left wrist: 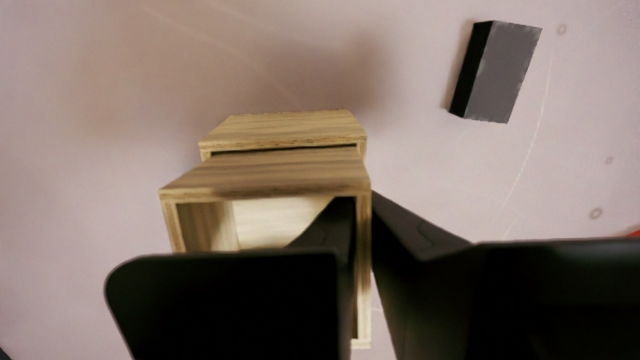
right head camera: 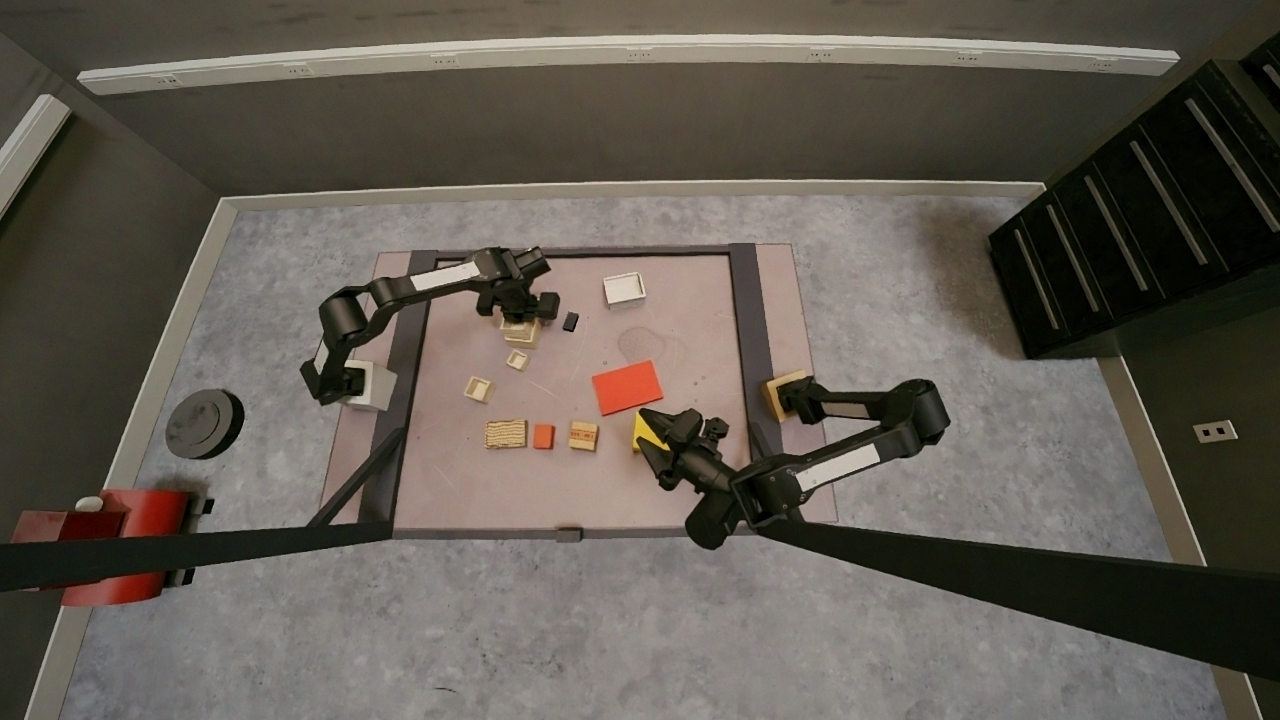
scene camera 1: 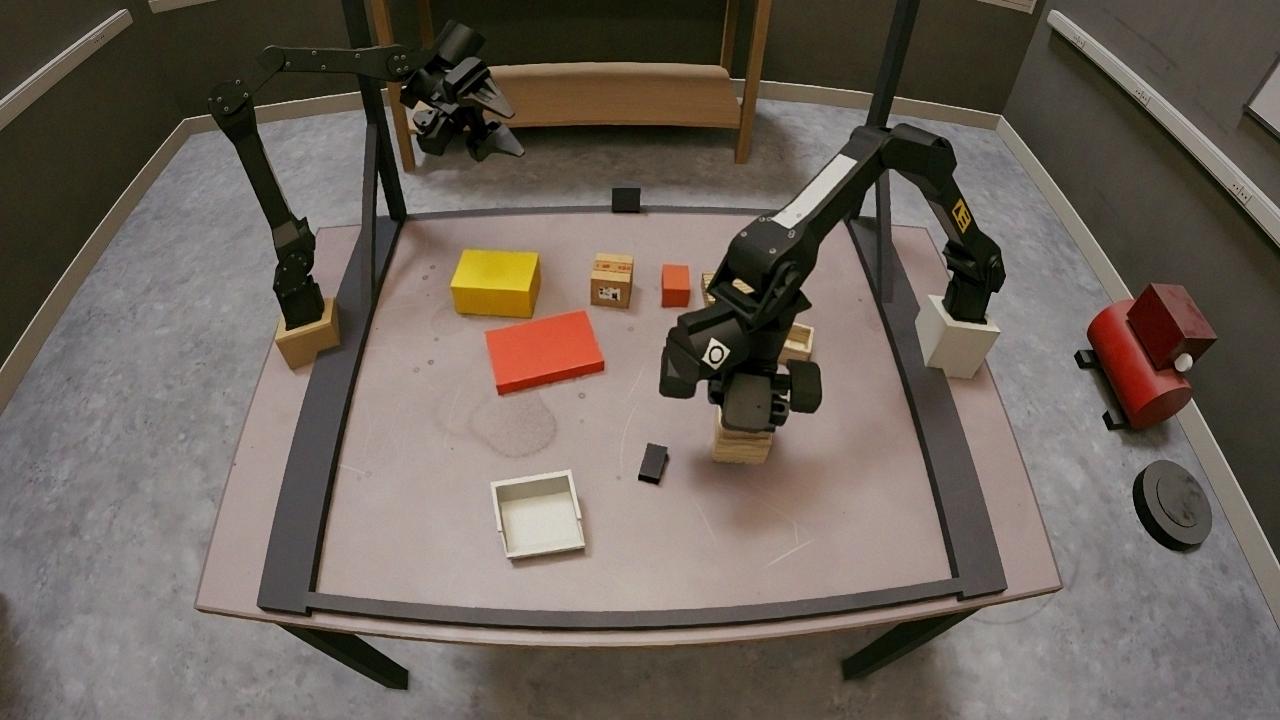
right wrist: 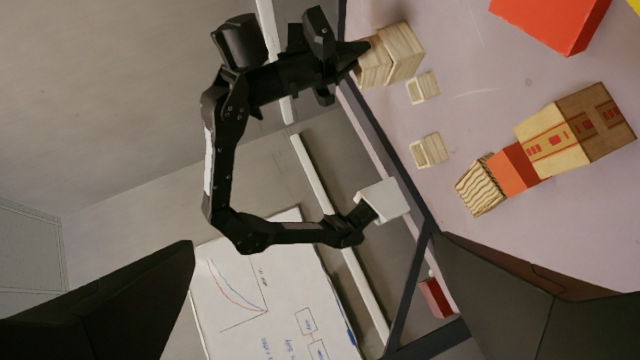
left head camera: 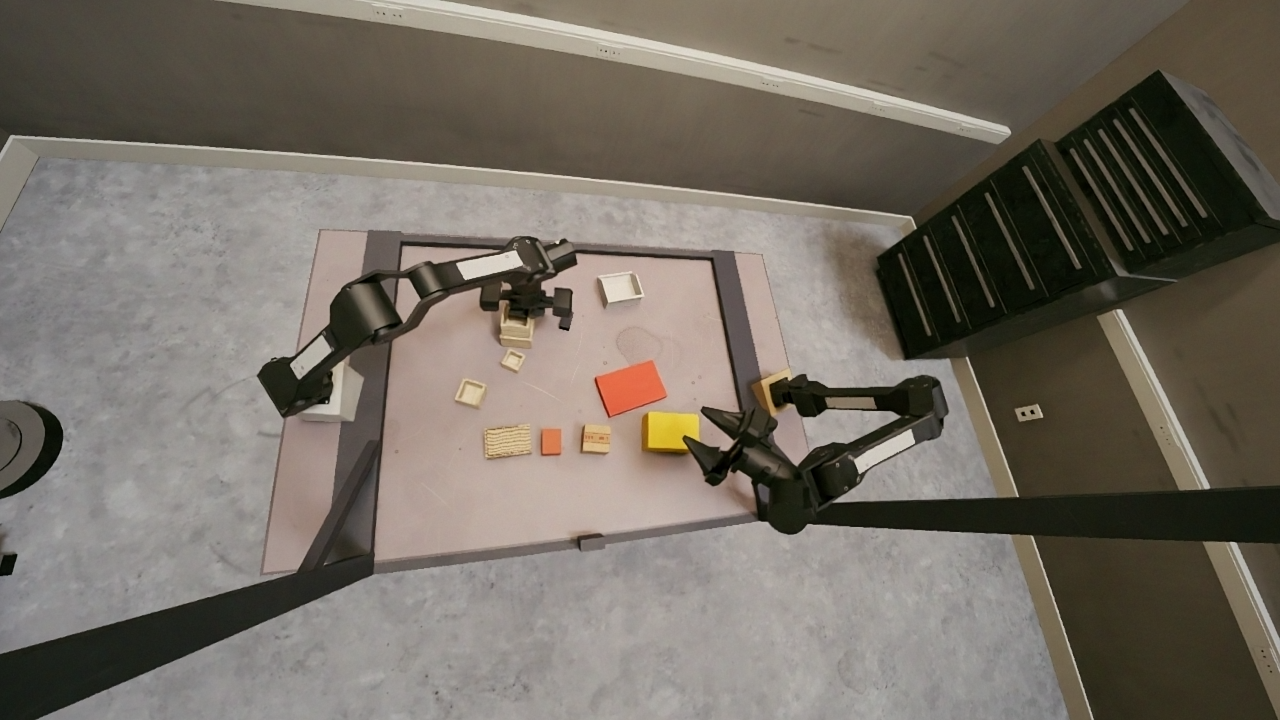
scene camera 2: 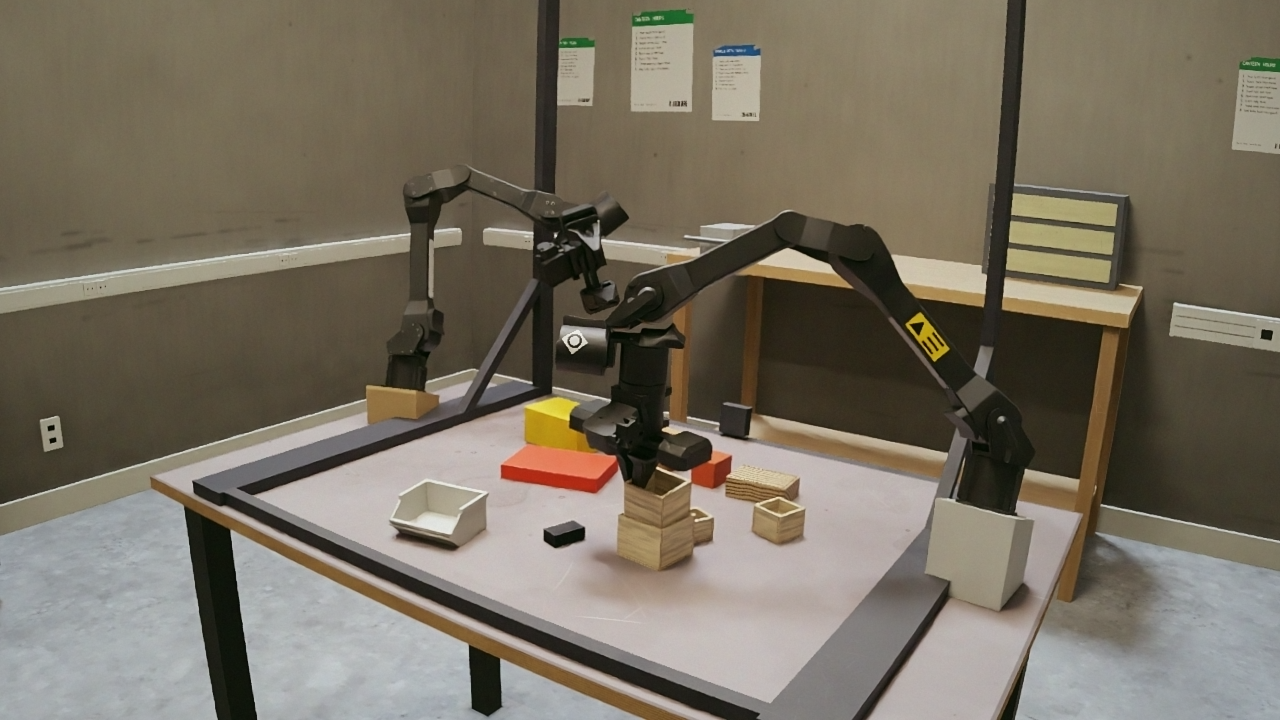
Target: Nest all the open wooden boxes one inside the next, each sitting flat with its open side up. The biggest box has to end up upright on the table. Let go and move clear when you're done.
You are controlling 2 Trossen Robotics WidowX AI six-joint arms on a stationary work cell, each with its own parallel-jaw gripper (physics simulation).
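Pixels of known places: left gripper, between the fingertips: (left wrist: 355, 202) (right head camera: 530, 320) (right wrist: 369, 46) (left head camera: 530, 317) (scene camera 2: 633, 496); right gripper, between the fingertips: (right head camera: 638, 424) (scene camera 1: 518, 136) (right wrist: 316, 248) (left head camera: 691, 423) (scene camera 2: 603, 276); left arm's base, origin of its link: (right head camera: 351, 381) (scene camera 1: 963, 312) (right wrist: 368, 209) (left head camera: 312, 386) (scene camera 2: 986, 509); right arm's base, origin of its link: (right head camera: 792, 395) (scene camera 1: 304, 316) (left head camera: 780, 392).
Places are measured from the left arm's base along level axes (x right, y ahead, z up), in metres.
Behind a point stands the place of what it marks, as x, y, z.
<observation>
My left gripper (scene camera 2: 637, 474) {-0.203, 0.384, -0.027} (left wrist: 355, 202) {-0.203, 0.384, -0.027} is shut on one wall of a wooden box (scene camera 2: 657, 503) {-0.222, 0.331, -0.015} (left wrist: 270, 175) {-0.222, 0.355, -0.014}, open side up. This held box is at the top of the biggest wooden box (scene camera 2: 655, 543) {-0.224, 0.330, -0.067} (left wrist: 290, 131) {-0.224, 0.360, -0.057} (right wrist: 404, 52) {-0.167, 0.391, -0.069}, which stands on the table; a dark gap shows along one rim, and how far it is inside is unclear. A small open box (left head camera: 470, 393) {-0.033, 0.268, -0.099} (right head camera: 478, 388) {-0.036, 0.262, -0.099} (scene camera 2: 778, 521) {-0.057, 0.257, -0.070} and the smallest box (left head camera: 512, 360) {-0.120, 0.350, -0.099} (right head camera: 517, 360) {-0.120, 0.346, -0.099} (right wrist: 422, 89) {-0.105, 0.372, -0.075} stand upright nearby. My right gripper (left head camera: 694, 425) {0.068, 0.683, 0.187} (scene camera 1: 516, 134) {0.068, 0.683, 0.187} is open and empty, high above the table's far side in scene camera 1.
A black block (scene camera 1: 653, 463) {-0.243, 0.469, -0.085} (left wrist: 500, 72) {-0.240, 0.469, -0.085} lies beside the biggest box. A white bin (left head camera: 621, 288) {-0.352, 0.611, -0.096} (scene camera 1: 538, 514) {-0.327, 0.606, -0.096}, a red slab (left head camera: 631, 387) {-0.070, 0.637, -0.080}, a yellow block (scene camera 1: 495, 283) {0.008, 0.722, -0.041}, a carton (left head camera: 596, 438) {0.064, 0.551, -0.045}, an orange block (left head camera: 551, 441) {0.072, 0.454, -0.063} and a wavy-patterned block (left head camera: 507, 441) {0.075, 0.361, -0.072} are also on the table.
</observation>
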